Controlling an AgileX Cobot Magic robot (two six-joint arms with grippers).
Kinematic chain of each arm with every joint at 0, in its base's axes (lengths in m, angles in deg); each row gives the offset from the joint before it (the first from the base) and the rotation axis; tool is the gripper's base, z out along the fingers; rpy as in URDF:
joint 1: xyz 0 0 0.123 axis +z
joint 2: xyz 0 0 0 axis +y
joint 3: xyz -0.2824 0 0.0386 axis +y
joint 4: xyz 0.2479 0 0.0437 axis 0.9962 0 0.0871
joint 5: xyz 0 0 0 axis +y
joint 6: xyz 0.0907 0 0.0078 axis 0.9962 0 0.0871
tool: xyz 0 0 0 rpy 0 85 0
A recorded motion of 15 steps. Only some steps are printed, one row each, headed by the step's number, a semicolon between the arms.
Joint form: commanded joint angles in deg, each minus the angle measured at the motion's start. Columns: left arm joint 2, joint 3, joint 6, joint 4, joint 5, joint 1; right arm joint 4, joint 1, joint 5, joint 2, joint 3, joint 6.
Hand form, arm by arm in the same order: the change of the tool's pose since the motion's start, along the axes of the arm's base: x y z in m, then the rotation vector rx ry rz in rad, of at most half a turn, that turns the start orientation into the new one. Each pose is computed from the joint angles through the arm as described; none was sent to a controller.
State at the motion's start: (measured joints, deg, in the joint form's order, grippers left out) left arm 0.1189 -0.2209 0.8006 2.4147 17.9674 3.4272; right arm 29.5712 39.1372 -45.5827 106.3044 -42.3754 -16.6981
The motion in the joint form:
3: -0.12 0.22 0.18 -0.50 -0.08 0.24; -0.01 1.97 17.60 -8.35 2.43 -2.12
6: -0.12 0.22 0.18 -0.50 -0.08 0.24; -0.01 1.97 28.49 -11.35 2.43 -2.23
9: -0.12 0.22 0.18 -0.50 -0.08 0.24; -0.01 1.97 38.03 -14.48 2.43 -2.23
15: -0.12 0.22 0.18 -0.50 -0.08 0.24; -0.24 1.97 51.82 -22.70 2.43 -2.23
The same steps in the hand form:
3: 0.0000 0.0000 -0.0011 -0.0056 0.0000 0.0027; -0.0307 0.0036 0.0140 -0.0419 0.1936 0.1329
6: 0.0000 0.0000 -0.0011 -0.0056 0.0000 0.0027; -0.0429 0.0034 0.0169 -0.0593 0.3262 0.1930
9: 0.0000 0.0000 -0.0011 -0.0056 0.0000 0.0027; -0.0554 0.0022 0.0229 -0.0708 0.4342 0.2486
15: 0.0000 0.0000 -0.0011 -0.0056 0.0000 0.0027; -0.0795 -0.0046 0.0508 -0.0636 0.5300 0.3444

